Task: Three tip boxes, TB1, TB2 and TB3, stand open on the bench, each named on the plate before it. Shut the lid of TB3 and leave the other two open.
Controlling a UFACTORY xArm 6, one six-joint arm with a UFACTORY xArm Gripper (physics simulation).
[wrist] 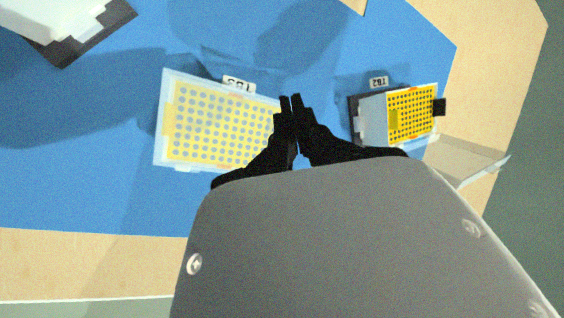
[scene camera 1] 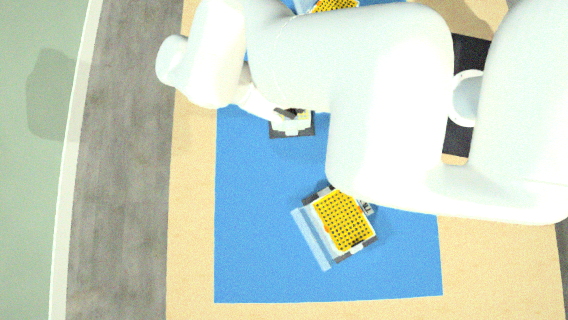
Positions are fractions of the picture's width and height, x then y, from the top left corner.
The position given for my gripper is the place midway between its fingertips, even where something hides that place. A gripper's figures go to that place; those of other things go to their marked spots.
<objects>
My gripper (wrist: 0.52,0.35) is 0.13 m from the lens. A clear lid (wrist: 0.82,0.51) is 0.33 m from the lens.
</objects>
